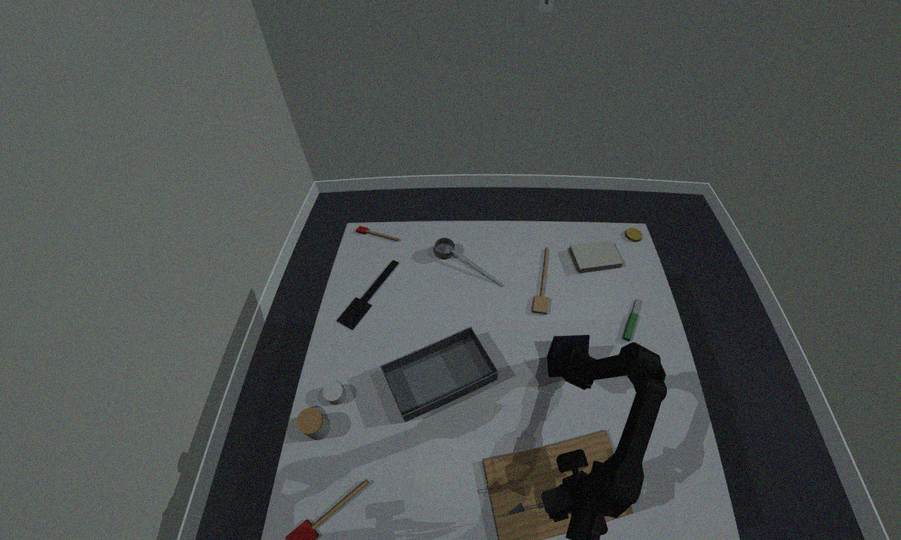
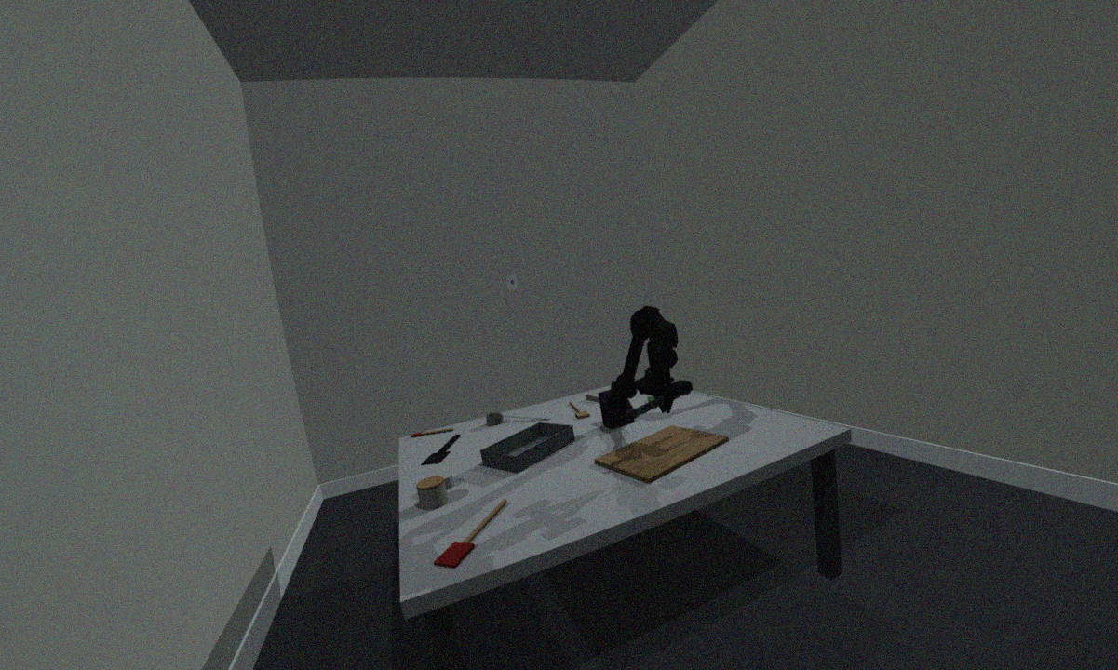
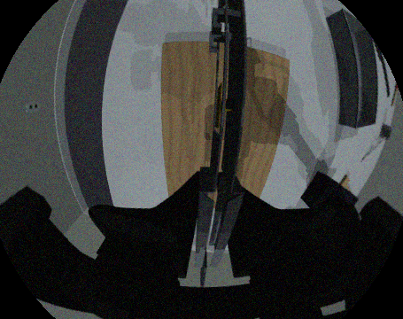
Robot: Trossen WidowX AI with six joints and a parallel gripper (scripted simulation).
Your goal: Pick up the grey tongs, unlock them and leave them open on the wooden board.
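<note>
Now: gripper tip 130 mm above the wooden board, 40 mm to the left of it and 10 mm short of it. Also, from my gripper tip: red spatula 640 mm ahead, 130 mm below, 70 mm to the left; wooden-lidded jar 700 mm ahead, 200 mm to the right, 100 mm below; dark roasting tin 380 mm to the right, 330 mm ahead, 110 mm below.
</note>
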